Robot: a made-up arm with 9 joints. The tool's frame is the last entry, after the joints.
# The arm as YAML. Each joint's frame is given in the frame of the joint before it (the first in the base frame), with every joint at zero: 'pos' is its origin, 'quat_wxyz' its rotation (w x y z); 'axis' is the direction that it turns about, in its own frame. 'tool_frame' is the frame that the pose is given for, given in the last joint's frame.
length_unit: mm
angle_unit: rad
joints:
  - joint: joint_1
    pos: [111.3, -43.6, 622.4]
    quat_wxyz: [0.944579, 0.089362, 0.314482, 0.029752]
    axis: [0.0, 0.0, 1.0]
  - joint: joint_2
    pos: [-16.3, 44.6, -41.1]
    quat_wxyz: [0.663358, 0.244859, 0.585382, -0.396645]
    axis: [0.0, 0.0, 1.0]
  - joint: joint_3
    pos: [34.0, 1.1, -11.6]
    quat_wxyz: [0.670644, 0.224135, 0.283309, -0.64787]
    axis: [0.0, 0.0, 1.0]
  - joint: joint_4
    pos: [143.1, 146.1, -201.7]
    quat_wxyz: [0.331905, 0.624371, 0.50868, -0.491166]
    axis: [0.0, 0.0, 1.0]
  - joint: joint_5
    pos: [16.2, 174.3, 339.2]
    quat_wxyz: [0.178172, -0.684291, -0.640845, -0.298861]
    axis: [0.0, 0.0, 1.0]
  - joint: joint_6
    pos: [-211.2, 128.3, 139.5]
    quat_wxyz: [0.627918, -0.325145, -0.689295, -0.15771]
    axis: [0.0, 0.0, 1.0]
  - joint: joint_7
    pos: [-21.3, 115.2, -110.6]
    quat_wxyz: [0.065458, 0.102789, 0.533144, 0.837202]
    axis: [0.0, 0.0, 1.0]
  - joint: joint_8
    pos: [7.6, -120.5, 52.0]
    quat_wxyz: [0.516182, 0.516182, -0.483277, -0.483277]
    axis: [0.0, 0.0, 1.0]
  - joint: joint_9
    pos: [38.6, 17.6, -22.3]
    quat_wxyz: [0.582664, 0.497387, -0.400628, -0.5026]
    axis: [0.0, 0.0, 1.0]
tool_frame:
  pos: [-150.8, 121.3, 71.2]
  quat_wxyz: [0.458, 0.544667, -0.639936, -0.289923]
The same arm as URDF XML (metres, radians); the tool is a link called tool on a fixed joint. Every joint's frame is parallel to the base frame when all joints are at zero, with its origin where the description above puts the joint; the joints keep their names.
<robot name="arm">
  <joint name="tool_fixed" type="fixed">
    <parent link="link9"/>
    <child link="tool"/>
    <origin xyz="-0.1373 0.1358 -0.0723" rpy="-1.3257 0.4549 -0.0674"/>
  </joint>
  <joint name="joint_9" type="continuous">
    <parent link="link8"/>
    <child link="link9"/>
    <origin xyz="0.0223 0.0176 0.0386"/>
    <axis xyz="-0.184207 -0.176907 -0.966836"/>
  </joint>
  <joint name="joint_8" type="continuous">
    <parent link="link7"/>
    <child link="link8"/>
    <origin xyz="-0.0003 0.052 0.1207"/>
    <axis xyz="-1 0 0"/>
  </joint>
  <joint name="joint_7" type="continuous">
    <parent link="link6"/>
    <child link="link7"/>
    <origin xyz="0.0247 0.0507 0.1509"/>
    <axis xyz="0 1 0"/>
  </joint>
  <joint name="joint_6" type="continuous">
    <parent link="link5"/>
    <child link="link6"/>
    <origin xyz="-0.1395 0.0702 -0.2369"/>
    <axis xyz="0.161693 0.410383 -0.897464"/>
  </joint>
  <joint name="joint_5" type="continuous">
    <parent link="link4"/>
    <child link="link5"/>
    <origin xyz="0.1449 0.1311 0.3279"/>
    <axis xyz="-1 0 0"/>
  </joint>
  <joint name="joint_4" type="continuous">
    <parent link="link3"/>
    <child link="link4"/>
    <origin xyz="-0.2015 0.2017 -0.0349"/>
    <axis xyz="0.757874 0.29719 0.58078"/>
  </joint>
  <joint name="joint_3" type="continuous">
    <parent link="link2"/>
    <child link="link3"/>
    <origin xyz="-0.0259 0.0063 -0.0241"/>
    <axis xyz="0 -1 0"/>
  </joint>
  <joint name="joint_2" type="continuous">
    <parent link="link1"/>
    <child link="link2"/>
    <origin xyz="-0.0377 0.0481 -0.0144"/>
    <axis xyz="0.582899 -0.738999 -0.3378"/>
  </joint>
  <joint name="joint_1" type="continuous">
    <parent link="base_link"/>
    <child link="link1"/>
    <origin xyz="0.1113 -0.0436 0.6224"/>
    <axis xyz="0.599424 -0.150106 0.786231"/>
  </joint>
  <link name="base_link"/>
  <link name="link1"/>
  <link name="link2"/>
  <link name="link3"/>
  <link name="link4"/>
  <link name="link5"/>
  <link name="link6"/>
  <link name="link7"/>
  <link name="link8"/>
  <link name="link9"/>
  <link name="tool"/>
</robot>

